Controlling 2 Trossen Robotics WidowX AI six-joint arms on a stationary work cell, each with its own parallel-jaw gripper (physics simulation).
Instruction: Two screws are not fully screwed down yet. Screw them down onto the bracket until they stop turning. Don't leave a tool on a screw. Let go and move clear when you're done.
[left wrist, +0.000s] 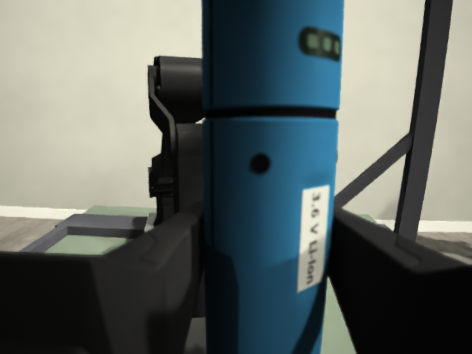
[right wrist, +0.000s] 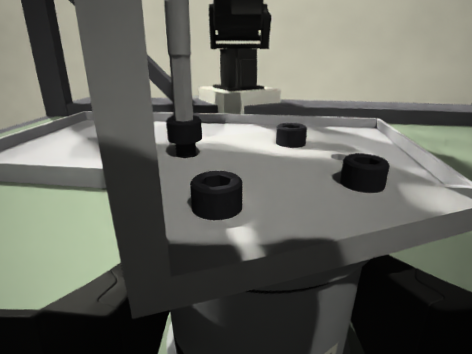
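Where they show: left gripper, between the fingertips: (left wrist: 262, 212); left arm's base, origin of its link: (right wrist: 238, 88).
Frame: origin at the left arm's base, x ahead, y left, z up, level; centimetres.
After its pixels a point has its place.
My left gripper (left wrist: 262, 212) {x 38.4, y -22.6, z 19.2 cm} is shut on a blue electric screwdriver (left wrist: 270, 140) {x 35.7, y -20.5, z 22.3 cm}, held upright. In the right wrist view its metal bit (right wrist: 183, 85) {x 36.6, y -21.5, z 4.6 cm} stands in the head of the far-left screw (right wrist: 184, 130) {x 36.7, y -21.6, z 3.4 cm}; part of that screw's shank shows above the plate. The grey bracket (right wrist: 295, 200) {x 40.1, y -20.5, z 2.5 cm} carries other black screws: near left (right wrist: 216, 196) {x 40.1, y -22.2, z 3.0 cm}, right (right wrist: 365, 173) {x 40.5, y -18.9, z 3.0 cm} and back (right wrist: 291, 135) {x 37.1, y -18.3, z 2.9 cm}. Their heads sit low with no shank showing; small gaps under them cannot be told. My right gripper (right wrist: 254, 243) {x 36.5, y -19.1, z -1.3 cm} is shut on the grey cylindrical body (right wrist: 270, 325) {x 40.7, y -21.3, z 0.0 cm} under the bracket.
The bracket's upright flange (right wrist: 122, 150) rises at the left of the right wrist view, close to the bit. A pale tray (right wrist: 50, 175) {x 19.1, y -27.0, z -3.3 cm} lies behind the bracket. A dark frame post (left wrist: 425, 115) {x 55.8, y -75.1, z 23.0 cm} (right wrist: 47, 60) {x -12.6, y -27.2, z 4.7 cm} and a black arm (left wrist: 187, 150) {x 56.3, y -27.4, z 18.9 cm} (right wrist: 239, 60) {x 3.1, y -1.5, z 4.4 cm} stand farther back.
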